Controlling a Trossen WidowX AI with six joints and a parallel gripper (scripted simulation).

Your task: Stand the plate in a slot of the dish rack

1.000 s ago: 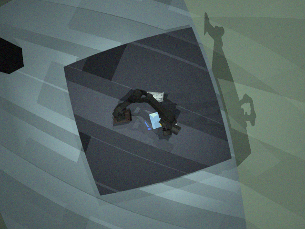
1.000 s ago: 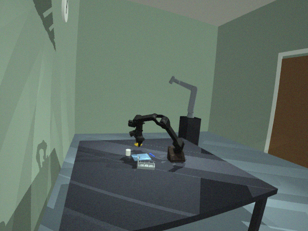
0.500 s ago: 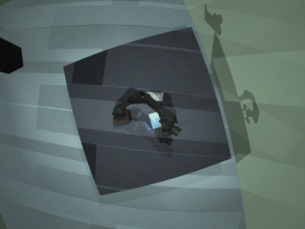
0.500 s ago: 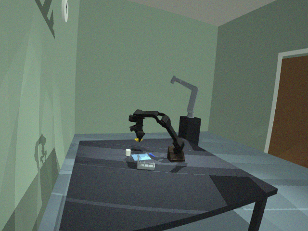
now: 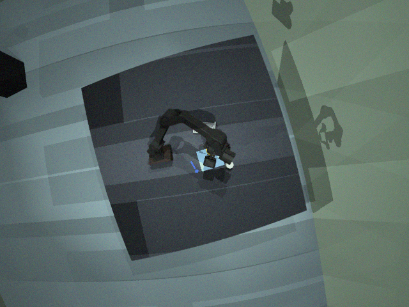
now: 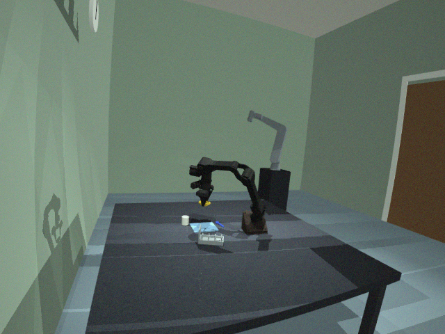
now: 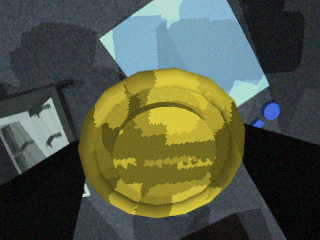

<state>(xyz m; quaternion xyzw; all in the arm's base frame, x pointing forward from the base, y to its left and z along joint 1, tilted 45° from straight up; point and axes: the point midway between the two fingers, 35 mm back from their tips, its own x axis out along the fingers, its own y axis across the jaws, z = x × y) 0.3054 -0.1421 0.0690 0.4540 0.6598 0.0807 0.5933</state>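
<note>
Right now my gripper tip is 14 cm to the right of the dish rack and 14 cm above it. From my gripper tip the other things lie so: yellow plate (1 cm above); white cup (14 cm below, 12 cm to the right, 8 cm ahead); mat (16 cm below, 5 cm to the right, 2 cm behind).
</note>
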